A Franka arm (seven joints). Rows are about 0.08 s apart.
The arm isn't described. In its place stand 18 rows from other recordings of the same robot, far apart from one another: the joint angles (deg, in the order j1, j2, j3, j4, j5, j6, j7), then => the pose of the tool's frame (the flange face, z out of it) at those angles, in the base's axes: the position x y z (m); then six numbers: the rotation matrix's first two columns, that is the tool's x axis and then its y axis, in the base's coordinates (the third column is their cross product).
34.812 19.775 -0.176 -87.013 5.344 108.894 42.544 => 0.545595 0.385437 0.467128 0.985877 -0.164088 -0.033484 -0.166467 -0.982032 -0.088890
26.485 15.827 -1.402 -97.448 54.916 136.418 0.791 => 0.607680 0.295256 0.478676 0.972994 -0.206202 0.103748 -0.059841 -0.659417 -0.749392
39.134 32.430 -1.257 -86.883 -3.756 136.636 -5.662 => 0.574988 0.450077 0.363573 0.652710 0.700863 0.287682 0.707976 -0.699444 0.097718
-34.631 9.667 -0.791 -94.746 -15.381 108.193 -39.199 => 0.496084 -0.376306 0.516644 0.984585 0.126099 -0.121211 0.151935 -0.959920 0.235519
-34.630 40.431 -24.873 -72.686 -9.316 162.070 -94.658 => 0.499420 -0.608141 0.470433 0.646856 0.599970 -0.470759 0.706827 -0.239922 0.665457
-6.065 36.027 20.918 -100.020 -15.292 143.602 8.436 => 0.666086 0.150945 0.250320 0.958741 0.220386 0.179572 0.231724 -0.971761 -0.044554
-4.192 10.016 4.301 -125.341 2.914 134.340 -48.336 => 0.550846 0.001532 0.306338 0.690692 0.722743 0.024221 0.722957 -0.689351 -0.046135
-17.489 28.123 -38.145 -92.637 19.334 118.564 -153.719 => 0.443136 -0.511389 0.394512 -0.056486 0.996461 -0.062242 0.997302 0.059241 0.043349
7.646 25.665 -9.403 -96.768 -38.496 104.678 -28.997 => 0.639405 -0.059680 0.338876 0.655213 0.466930 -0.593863 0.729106 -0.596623 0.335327
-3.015 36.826 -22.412 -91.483 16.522 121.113 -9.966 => 0.638585 -0.249781 0.271577 0.931829 -0.356605 -0.067292 -0.358393 -0.933429 -0.016286
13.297 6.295 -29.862 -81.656 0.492 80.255 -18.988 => 0.547880 -0.143737 0.624153 0.990900 0.041904 -0.127914 0.042851 -0.999071 0.004664
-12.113 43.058 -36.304 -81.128 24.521 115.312 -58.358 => 0.559281 -0.451806 0.312282 0.992679 0.116960 -0.030145 0.117417 -0.992986 0.013863
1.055 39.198 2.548 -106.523 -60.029 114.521 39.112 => 0.594849 -0.015694 0.133833 0.982442 0.020980 -0.185387 0.157148 -0.628644 0.761650
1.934 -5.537 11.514 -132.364 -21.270 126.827 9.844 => 0.486879 0.104719 0.385405 0.958418 0.285003 0.014452 0.266700 -0.912584 0.309939
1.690 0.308 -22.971 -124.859 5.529 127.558 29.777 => 0.502517 -0.192372 0.391930 0.583168 -0.812344 -0.003417 -0.809483 -0.580750 -0.086411
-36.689 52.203 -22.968 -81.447 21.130 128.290 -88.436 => 0.420489 -0.587196 0.176349 0.917292 0.397051 -0.030436 0.396916 -0.917794 -0.010620
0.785 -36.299 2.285 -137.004 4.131 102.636 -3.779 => 0.362846 0.027733 0.542154 0.994669 0.096570 0.036161 0.098153 -0.994156 -0.044931
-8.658 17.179 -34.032 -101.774 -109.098 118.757 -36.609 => 0.480656 -0.456232 0.487926 0.254686 -0.206738 -0.944666 0.959789 -0.065232 0.273039
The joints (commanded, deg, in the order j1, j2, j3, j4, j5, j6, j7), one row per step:
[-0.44, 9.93, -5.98, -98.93, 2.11, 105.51, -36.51]
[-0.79, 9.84, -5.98, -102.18, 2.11, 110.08, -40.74]
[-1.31, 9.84, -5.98, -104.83, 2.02, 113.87, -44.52]
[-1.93, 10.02, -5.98, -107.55, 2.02, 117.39, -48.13]
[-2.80, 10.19, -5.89, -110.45, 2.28, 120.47, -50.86]
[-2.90, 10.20, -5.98, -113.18, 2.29, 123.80, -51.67]
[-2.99, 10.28, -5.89, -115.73, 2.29, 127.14, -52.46]
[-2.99, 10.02, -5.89, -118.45, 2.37, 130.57, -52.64]
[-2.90, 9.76, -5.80, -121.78, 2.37, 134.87, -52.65]
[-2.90, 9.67, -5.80, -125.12, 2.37, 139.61, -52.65]
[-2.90, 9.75, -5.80, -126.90, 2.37, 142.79, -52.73]
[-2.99, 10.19, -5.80, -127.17, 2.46, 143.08, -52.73]
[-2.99, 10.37, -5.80, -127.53, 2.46, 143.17, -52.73]
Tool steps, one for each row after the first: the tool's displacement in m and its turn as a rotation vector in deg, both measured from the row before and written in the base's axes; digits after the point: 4 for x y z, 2 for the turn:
[-0.0013, -0.0043, -0.0192, -0.03, -1.49, 3.74]
[-0.0020, -0.0060, -0.0161, -0.19, -1.18, 3.19]
[-0.0036, -0.0067, -0.0188, -0.13, -0.66, 2.89]
[-0.0063, -0.0077, -0.0205, 0.17, -0.08, 1.72]
[-0.0055, -0.0017, -0.0168, -0.17, -0.58, 0.51]
[-0.0052, 0.0002, -0.0157, -0.19, -0.70, 0.69]
[-0.0067, 0.0004, -0.0131, -0.15, -0.96, 0.03]
[-0.0087, 0.0024, -0.0160, -0.26, -1.20, 0.07]
[-0.0093, 0.0006, -0.0164, -0.35, -1.45, -0.12]
[-0.0044, 0.0002, -0.0086, -0.31, -1.29, 0.01]
[-0.0013, -0.0008, -0.0057, 0.07, 0.41, -0.16]
[-0.0020, 0.0002, -0.0042, 0.05, 0.45, -0.01]

